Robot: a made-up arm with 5 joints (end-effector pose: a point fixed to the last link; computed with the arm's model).
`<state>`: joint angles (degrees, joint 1 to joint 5).
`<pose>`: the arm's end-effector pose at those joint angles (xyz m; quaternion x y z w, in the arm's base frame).
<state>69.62 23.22 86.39 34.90 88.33</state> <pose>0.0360 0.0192 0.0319 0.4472 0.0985 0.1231 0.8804</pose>
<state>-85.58 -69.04 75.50 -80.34 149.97</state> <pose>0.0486 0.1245 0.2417 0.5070 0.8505 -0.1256 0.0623</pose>
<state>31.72 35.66 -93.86 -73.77 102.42</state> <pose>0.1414 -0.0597 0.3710 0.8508 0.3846 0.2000 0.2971</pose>
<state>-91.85 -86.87 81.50 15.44 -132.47</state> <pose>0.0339 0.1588 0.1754 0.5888 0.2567 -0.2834 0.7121</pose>
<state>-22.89 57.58 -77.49 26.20 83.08</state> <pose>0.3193 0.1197 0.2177 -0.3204 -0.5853 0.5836 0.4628</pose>
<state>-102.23 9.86 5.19 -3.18 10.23</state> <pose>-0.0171 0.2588 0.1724 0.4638 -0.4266 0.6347 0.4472</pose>
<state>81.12 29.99 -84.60 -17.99 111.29</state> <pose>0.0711 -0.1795 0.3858 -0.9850 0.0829 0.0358 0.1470</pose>
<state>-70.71 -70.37 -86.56 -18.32 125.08</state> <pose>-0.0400 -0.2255 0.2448 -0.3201 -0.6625 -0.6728 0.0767</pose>
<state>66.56 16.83 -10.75 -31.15 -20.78</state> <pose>0.1512 -0.2492 0.2313 -0.3092 -0.7850 -0.3800 0.3791</pose>
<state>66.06 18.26 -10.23 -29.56 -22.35</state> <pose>0.1546 -0.2509 0.2217 -0.2890 -0.7746 -0.4020 0.3936</pose>
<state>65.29 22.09 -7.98 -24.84 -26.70</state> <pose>0.1602 -0.2543 0.1917 -0.2367 -0.7328 -0.4695 0.4319</pose>
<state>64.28 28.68 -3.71 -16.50 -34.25</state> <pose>0.1645 -0.2517 0.1380 -0.1538 -0.6346 -0.5858 0.4801</pose>
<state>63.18 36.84 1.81 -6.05 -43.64</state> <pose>0.1609 -0.2327 0.0741 -0.0699 -0.4751 -0.7168 0.5056</pose>
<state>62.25 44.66 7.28 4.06 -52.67</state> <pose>0.1484 -0.1998 0.0218 -0.0173 -0.2919 -0.8185 0.4946</pose>
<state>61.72 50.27 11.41 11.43 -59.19</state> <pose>0.1342 -0.1691 -0.0078 0.0003 -0.1469 -0.8722 0.4667</pose>
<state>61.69 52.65 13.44 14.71 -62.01</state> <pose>0.1263 -0.1542 -0.0181 0.0022 -0.0802 -0.8901 0.4487</pose>
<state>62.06 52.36 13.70 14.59 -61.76</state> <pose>0.1253 -0.1548 -0.0176 0.0018 -0.0815 -0.8904 0.4478</pose>
